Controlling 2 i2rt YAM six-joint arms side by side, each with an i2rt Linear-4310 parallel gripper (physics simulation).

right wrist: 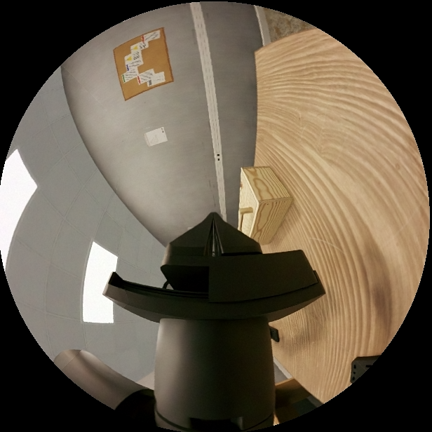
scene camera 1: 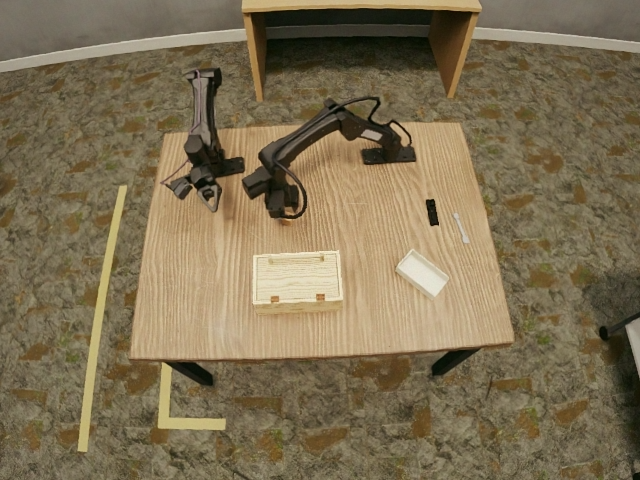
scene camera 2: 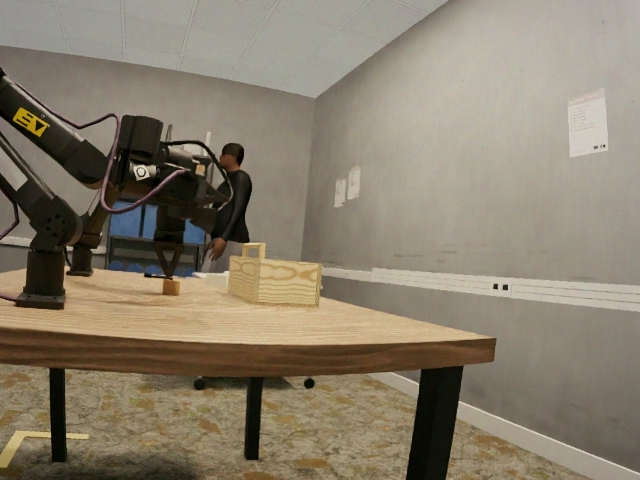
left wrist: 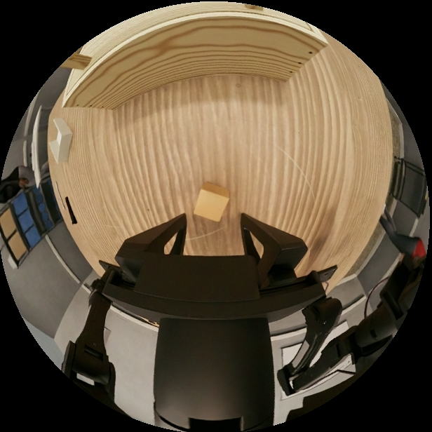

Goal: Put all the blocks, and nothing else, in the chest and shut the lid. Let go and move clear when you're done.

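Places are measured from the left arm's base along level axes (x ahead, y left, z up), in millimetres.
Where they show: left gripper, fingertip midpoint: (scene camera 1: 286, 212) (scene camera 2: 168, 275); right gripper, fingertip midpoint: (scene camera 1: 214, 212) (scene camera 2: 227, 200); left arm's base, origin of the base link: (scene camera 1: 389, 156) (scene camera 2: 80, 273); right arm's base, origin of the base link: (scene camera 1: 217, 170) (scene camera 2: 43, 299).
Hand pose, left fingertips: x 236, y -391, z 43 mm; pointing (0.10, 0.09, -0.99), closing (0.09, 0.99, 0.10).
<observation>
Things, the pixels of their centre, and the offset from my left fingertips.
- small orange-brown wooden block, body centre: (scene camera 2: 171, 287) (scene camera 1: 288, 218) dx +8, dy +4, dz -27 mm
- pale wooden chest, body centre: (scene camera 2: 270, 279) (scene camera 1: 297, 283) dx +254, dy +20, dz +7 mm
- white open tray, body centre: (scene camera 1: 422, 274) (scene camera 2: 228, 280) dx +252, dy +410, dz -25 mm
- black object, body centre: (scene camera 2: 158, 276) (scene camera 1: 432, 212) dx +23, dy +497, dz -37 mm
- grey wrench-like tool, body centre: (scene camera 1: 460, 228) dx +93, dy +585, dz -40 mm
A small orange-brown wooden block (scene camera 1: 286, 222) (scene camera 2: 171, 287) (left wrist: 212, 202) lies on the table, partly hidden under the left arm in scene camera 1. My left gripper (left wrist: 213, 217) (scene camera 2: 168, 277) points down above the block, its fingers apart and empty; the block shows between and just beyond the fingertips in the left wrist view. The pale wooden chest (scene camera 1: 297, 307) (scene camera 2: 288, 281) (left wrist: 200, 55) (right wrist: 272, 205) stands with its lid (scene camera 1: 297, 279) closed, the handle on top; its inside is hidden. My right gripper (scene camera 1: 214, 208) (right wrist: 213, 216) is shut and empty, raised at the left of scene camera 1.
A white open tray (scene camera 1: 422, 273) (left wrist: 62, 141) lies to the right of the chest in scene camera 1. A black object (scene camera 1: 432, 212) (left wrist: 71, 210) and a grey wrench-like tool (scene camera 1: 461, 228) lie near the table's right edge. The two arms stand close beside each other.
</observation>
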